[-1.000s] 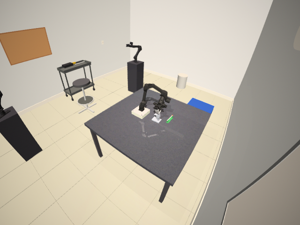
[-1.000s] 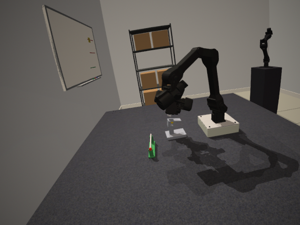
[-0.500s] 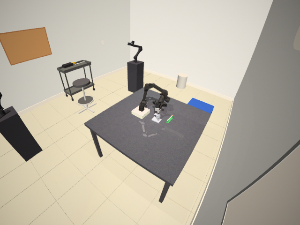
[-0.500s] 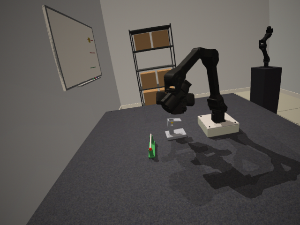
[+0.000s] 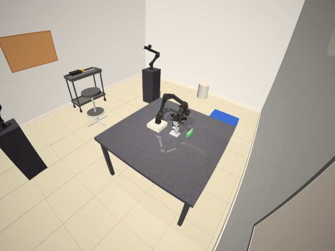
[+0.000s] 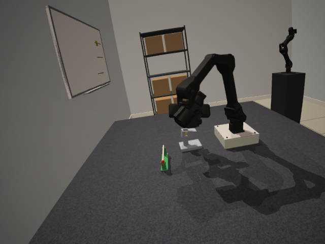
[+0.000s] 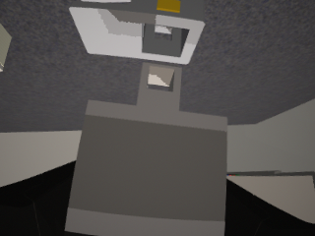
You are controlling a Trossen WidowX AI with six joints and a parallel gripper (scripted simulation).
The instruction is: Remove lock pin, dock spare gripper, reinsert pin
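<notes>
Now: the green cradle 140 mm ahead of my gripper tip, 120 mm to the left of it and 150 mm below it. From my gripper tip the other things lie so: spare gripper (10 mm to the left); then grey mount (20 mm to the left, 120 mm below).
</notes>
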